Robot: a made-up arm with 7 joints.
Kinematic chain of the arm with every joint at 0, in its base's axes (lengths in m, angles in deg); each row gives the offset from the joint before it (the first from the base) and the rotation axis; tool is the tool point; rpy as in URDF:
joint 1: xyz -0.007 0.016 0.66 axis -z
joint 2: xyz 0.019 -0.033 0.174 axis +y
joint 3: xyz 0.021 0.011 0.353 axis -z
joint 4: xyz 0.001 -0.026 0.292 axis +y
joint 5: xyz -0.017 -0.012 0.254 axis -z
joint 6: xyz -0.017 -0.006 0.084 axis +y
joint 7: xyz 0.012 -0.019 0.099 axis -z
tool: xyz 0.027 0 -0.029 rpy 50.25 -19.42 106.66
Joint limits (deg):
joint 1: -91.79..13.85
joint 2: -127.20..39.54
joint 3: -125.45..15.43
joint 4: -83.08..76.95
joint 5: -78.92..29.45
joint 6: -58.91..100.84
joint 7: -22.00..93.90
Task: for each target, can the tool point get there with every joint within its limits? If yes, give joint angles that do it. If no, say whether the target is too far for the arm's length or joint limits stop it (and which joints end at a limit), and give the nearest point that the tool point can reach.
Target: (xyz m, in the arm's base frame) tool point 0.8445 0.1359 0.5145
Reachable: no: joint limits stop it (at a limit: joint 2, joint 4, joint 5) | nearest point 0.7868 0.1278 1.1036 | short by 0.592 m
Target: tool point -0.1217 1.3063 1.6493
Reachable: no: too far | nearest point -0.0562 0.8552 1.4717 | short by 0.489 m
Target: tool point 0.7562 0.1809 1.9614
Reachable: no: too far | nearest point 0.5967 0.1464 1.7199 | short by 0.291 m
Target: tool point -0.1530 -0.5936 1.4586
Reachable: yes | joints -50.76 -39.41 -57.68 -58.65 -3.91 72.58 25.47
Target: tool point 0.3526 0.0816 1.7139
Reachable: yes | joints -35.90 17.79 -74.06 -34.01 -35.35 87.14 47.29
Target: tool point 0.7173 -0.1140 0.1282
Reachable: no: joint limits stop it (at a limit: joint 1, joint 2, joint 4) | nearest point 0.3743 -0.3257 0.2772 | short by 0.430 m
